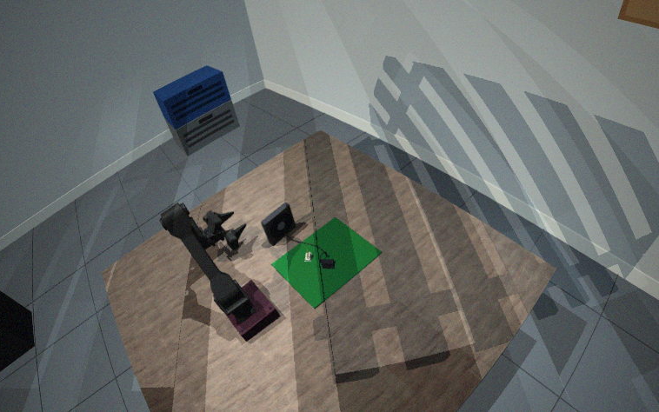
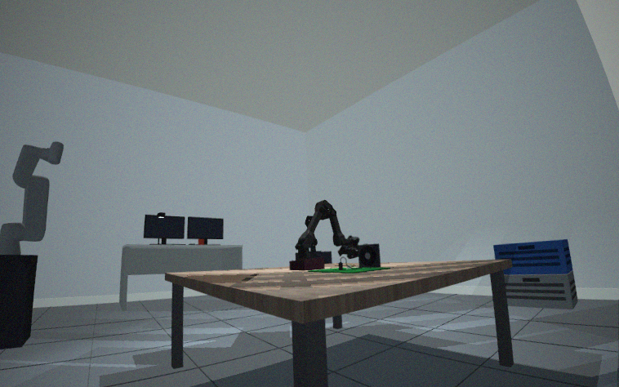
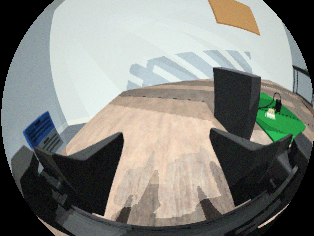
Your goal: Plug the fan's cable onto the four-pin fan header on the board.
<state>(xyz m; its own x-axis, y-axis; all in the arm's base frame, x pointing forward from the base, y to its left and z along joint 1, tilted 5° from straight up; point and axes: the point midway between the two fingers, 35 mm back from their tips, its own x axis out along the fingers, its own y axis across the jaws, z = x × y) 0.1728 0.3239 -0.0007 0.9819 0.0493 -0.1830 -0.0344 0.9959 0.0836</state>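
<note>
The black plug lies 37 cm to the right of my gripper tip, 12 cm ahead of it and 6 cm below it. Also, from my gripper tip: black fan (14 cm to the right, 10 cm ahead, 2 cm below); then green board (33 cm to the right, 13 cm ahead, 9 cm below).
</note>
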